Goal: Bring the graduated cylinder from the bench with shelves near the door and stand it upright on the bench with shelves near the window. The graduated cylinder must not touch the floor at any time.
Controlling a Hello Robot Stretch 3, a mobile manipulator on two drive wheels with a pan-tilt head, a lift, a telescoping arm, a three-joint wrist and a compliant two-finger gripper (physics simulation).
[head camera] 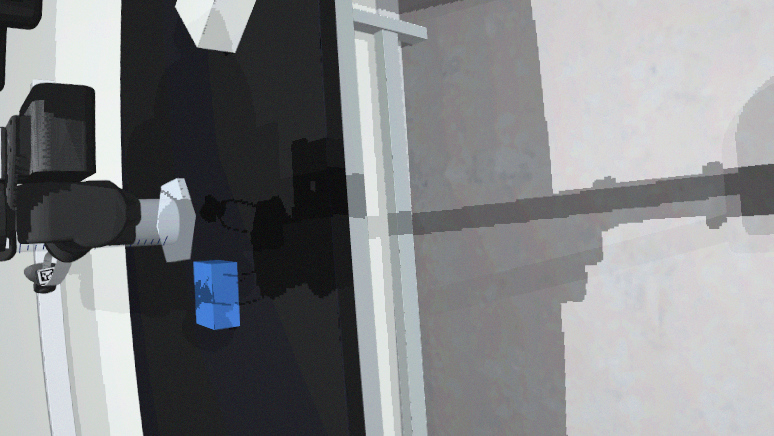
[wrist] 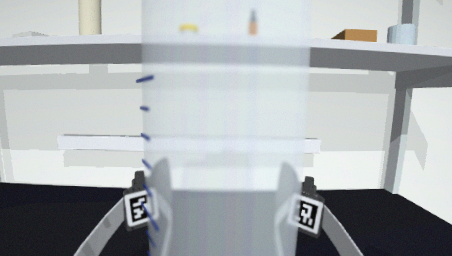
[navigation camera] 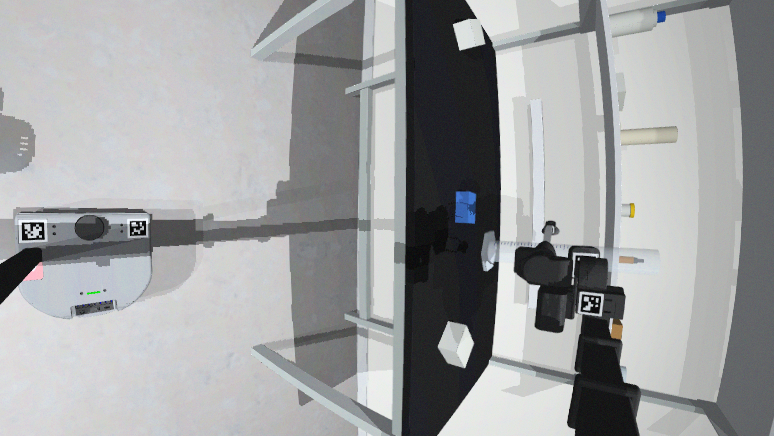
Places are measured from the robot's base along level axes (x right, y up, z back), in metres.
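Pixels of known places: robot's base, origin of its link: (navigation camera: 90,226).
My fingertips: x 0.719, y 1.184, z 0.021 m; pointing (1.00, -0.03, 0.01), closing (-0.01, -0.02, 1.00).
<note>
Ahead of a thing's pixels: the offset from my fingertips to its top centre. "spot": to the spot under its first point. Level surfaces: height alone.
The clear graduated cylinder @[dy +0.200, dx -0.110, dz -0.001 m] (head camera: 148,222) (navigation camera: 503,251) (wrist: 225,115) is upright, with blue marks along its tube and a white polygonal base at its lower end. My gripper (wrist: 224,178) is shut on its tube, with one finger at each side in the wrist view. In the head view and the navigation view, the dark wrist hides part of the tube. The base shows against the rear part of the black top of the bench with shelves @[dy -0.270 m] (head camera: 259,379) (navigation camera: 449,135) (wrist: 60,220). I cannot tell whether it touches the top.
A blue block @[dy -0.230, dx +0.085, dz -0.095 m] (head camera: 216,295) (navigation camera: 465,206) stands close to the base. White blocks @[dy -0.212, dx +0.041, dz +0.315 m] (head camera: 219,27) (navigation camera: 456,343) @[dy -0.212, dx +0.135, dz -0.684 m] (navigation camera: 468,34) stand toward both bench ends. The raised shelf @[dy +0.168 m] (navigation camera: 610,162) (wrist: 75,55) holds a cream cylinder @[spot: dy +0.285, dx +0.365, dz -0.338 m] (navigation camera: 649,135) (wrist: 90,17) and an orange box @[spot: dy +0.209, dx +0.343, dz +0.287 m] (navigation camera: 616,328) (wrist: 361,35).
</note>
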